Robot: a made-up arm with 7 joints.
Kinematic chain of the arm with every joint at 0, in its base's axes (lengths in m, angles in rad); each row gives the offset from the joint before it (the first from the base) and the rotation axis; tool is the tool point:
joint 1: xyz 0 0 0.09 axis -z
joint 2: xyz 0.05 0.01 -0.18 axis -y
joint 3: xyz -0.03 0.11 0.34 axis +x
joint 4: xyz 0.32 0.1 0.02 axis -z
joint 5: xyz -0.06 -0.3 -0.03 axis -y
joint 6: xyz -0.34 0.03 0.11 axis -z
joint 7: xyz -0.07 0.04 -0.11 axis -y
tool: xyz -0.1 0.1 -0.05
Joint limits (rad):
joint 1: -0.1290..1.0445
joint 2: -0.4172..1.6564
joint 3: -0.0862..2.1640
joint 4: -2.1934..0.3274
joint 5: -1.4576..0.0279
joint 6: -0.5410..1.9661
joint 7: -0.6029..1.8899
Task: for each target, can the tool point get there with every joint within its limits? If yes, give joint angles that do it. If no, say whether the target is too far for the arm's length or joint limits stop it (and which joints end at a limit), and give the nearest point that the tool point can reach.
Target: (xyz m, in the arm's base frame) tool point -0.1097 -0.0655 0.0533
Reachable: yes | joints 0.4056 1.4706 1.8407 -0.5544 -1.2823 0.5537 1.1246
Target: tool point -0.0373 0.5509 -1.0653
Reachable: no: joint limits stop it (at a limit: joint 1, joint 2, joint 4, joint 6) | nearest point -0.0428 0.4316 -0.4946 | short by 0.583 m
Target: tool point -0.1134 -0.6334 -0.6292
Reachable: no: joint limits stop it (at a limit: joint 1, joint 2, joint 3, joint 6) | nearest point 0.0475 -0.5525 -0.3739 | short by 0.312 m
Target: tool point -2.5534 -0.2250 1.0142
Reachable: no: too far | nearest point -0.9148 -0.0016 0.3882 | short by 1.768 m
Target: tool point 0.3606 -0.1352 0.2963
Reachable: yes | joints 0.1263 0.2510 1.1453 -1.6260 -1.1760 1.3405 0.4994
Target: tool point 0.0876 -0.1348 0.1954
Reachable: yes | joints 0.1959 0.3567 1.1521 -0.7607 -1.0576 0.9917 0.8725
